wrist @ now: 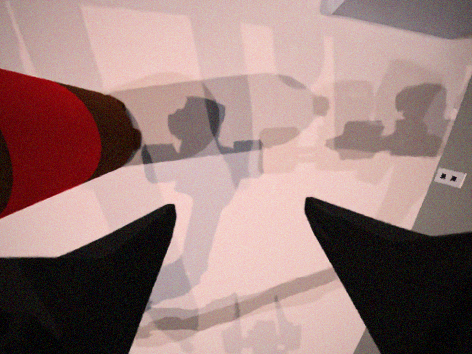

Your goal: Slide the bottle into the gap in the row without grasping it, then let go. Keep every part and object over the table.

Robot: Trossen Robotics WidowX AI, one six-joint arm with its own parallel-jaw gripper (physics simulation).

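Frame: origin at the arm's base, x ahead, y left, z up, level; millimetres.
Where they show: gripper, fingertip midpoint: [240, 207].
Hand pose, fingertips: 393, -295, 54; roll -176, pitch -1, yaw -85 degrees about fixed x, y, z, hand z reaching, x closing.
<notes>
Each offset is from my fingertips to the top centre of the thing, as dx, dy, dz. "spot": to the spot under its first point. Level surfaces: height alone.
A brown bottle with a red label {spot: +35, +137, -32} [50, 135] shows in part at the left edge of the wrist view. Its base is toward the middle of the view and its upper part is cut off. It appears to stand upright on the pale table {dz -179} [280, 215], with its long shadow stretching to the right. My gripper [240, 207] is open, with its two black fingertips wide apart and nothing between them. The bottle is beyond and to the left of the left fingertip, apart from it. The row and its gap cannot be made out in this view.
Part of a grey block-like object {spot: +201, -221, -155} [410, 17] shows at the top right. A darker grey surface [450, 210] borders the pale table at the right, with a small white tag [450, 178] bearing two black marks. Overlapping shadows lie across the table.
</notes>
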